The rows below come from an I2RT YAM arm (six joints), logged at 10 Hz.
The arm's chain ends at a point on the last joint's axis. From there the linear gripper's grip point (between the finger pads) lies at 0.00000 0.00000 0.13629 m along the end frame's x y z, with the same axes.
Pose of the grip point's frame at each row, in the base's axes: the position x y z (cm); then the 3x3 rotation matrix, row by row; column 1 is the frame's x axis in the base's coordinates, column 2 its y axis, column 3 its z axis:
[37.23 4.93 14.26], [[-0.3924 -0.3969 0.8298], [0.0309 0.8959 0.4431], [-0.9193 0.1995 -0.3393]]
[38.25 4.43 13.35], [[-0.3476 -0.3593 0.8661], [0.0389 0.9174 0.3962], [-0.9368 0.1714 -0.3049]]
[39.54 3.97 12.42], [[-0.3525 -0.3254 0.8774], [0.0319 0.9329 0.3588], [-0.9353 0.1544 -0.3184]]
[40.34 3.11 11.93], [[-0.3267 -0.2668 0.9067], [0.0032 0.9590 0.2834], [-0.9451 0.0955 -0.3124]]
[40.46 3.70 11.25], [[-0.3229 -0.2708 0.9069], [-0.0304 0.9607 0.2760], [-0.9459 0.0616 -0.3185]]
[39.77 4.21 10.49], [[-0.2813 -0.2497 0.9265], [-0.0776 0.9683 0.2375], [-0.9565 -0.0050 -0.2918]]
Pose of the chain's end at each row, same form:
[25.92 -1.11 18.88], [[-0.3924 -0.3969 0.8298], [0.0309 0.8959 0.4431], [-0.9193 0.1995 -0.3393]]
[26.45 -0.97 17.51], [[-0.3476 -0.3593 0.8661], [0.0389 0.9174 0.3962], [-0.9368 0.1714 -0.3049]]
[27.58 -0.92 16.76], [[-0.3525 -0.3254 0.8774], [0.0319 0.9329 0.3588], [-0.9353 0.1544 -0.3184]]
[27.98 -0.75 16.19], [[-0.3267 -0.2668 0.9067], [0.0032 0.9590 0.2834], [-0.9451 0.0955 -0.3124]]
[28.10 -0.06 15.59], [[-0.3229 -0.2708 0.9069], [-0.0304 0.9607 0.2760], [-0.9459 0.0616 -0.3185]]
[27.14 0.97 14.47], [[-0.2813 -0.2497 0.9265], [-0.0776 0.9683 0.2375], [-0.9565 -0.0050 -0.2918]]

